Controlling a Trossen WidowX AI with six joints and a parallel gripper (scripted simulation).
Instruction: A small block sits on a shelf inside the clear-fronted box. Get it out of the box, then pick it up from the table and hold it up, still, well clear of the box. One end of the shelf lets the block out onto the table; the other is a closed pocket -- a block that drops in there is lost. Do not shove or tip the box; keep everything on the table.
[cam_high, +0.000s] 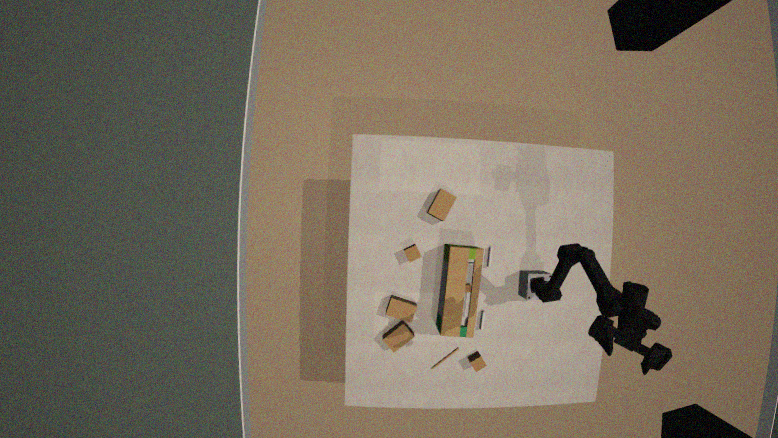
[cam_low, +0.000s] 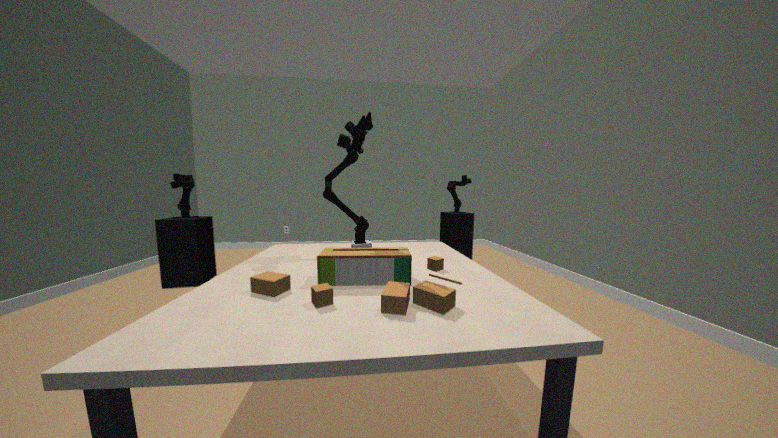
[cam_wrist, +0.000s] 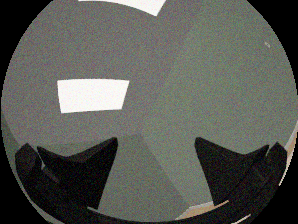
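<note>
Now: gripper tip 72 cm above the box, 19 cm short of it and 4 cm to the left of it. Round my gripper tip: thin stick: 78 cm below, 31 cm ahead, 30 cm to the left.
</note>
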